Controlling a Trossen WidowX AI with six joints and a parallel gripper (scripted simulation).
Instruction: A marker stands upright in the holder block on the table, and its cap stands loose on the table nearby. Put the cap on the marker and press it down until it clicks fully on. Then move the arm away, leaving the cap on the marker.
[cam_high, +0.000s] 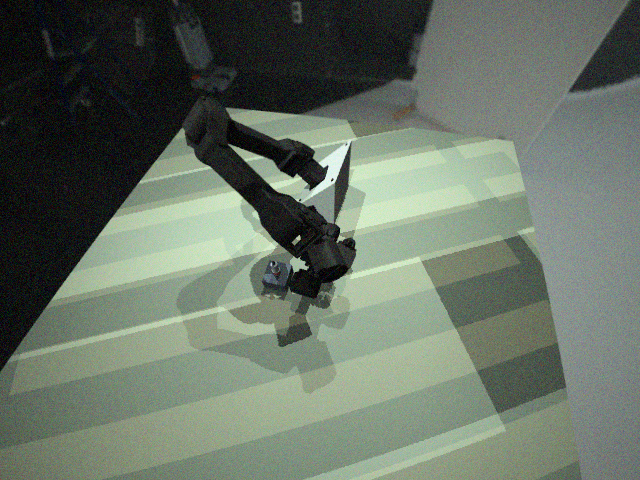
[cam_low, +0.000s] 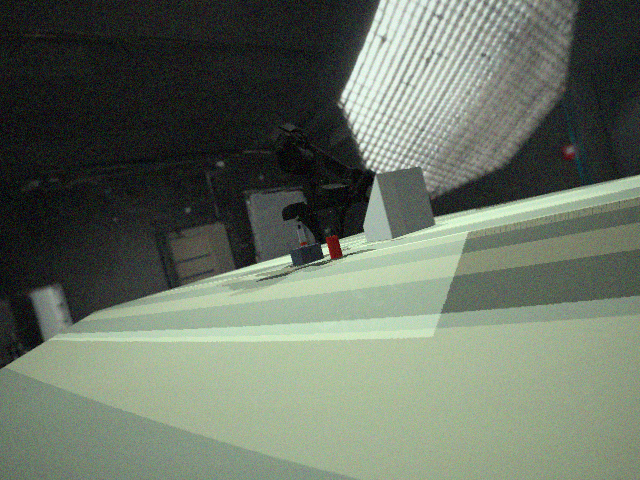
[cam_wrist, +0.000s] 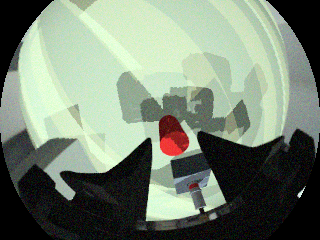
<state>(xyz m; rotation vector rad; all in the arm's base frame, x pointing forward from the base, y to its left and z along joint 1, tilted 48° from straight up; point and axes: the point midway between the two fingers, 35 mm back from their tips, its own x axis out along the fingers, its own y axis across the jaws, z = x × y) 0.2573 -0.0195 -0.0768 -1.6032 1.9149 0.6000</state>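
My gripper tip is now 1 cm above the red cap. From my gripper tip the other things lie so: block (2 cm ahead, 10 cm to the right, 2 cm below).
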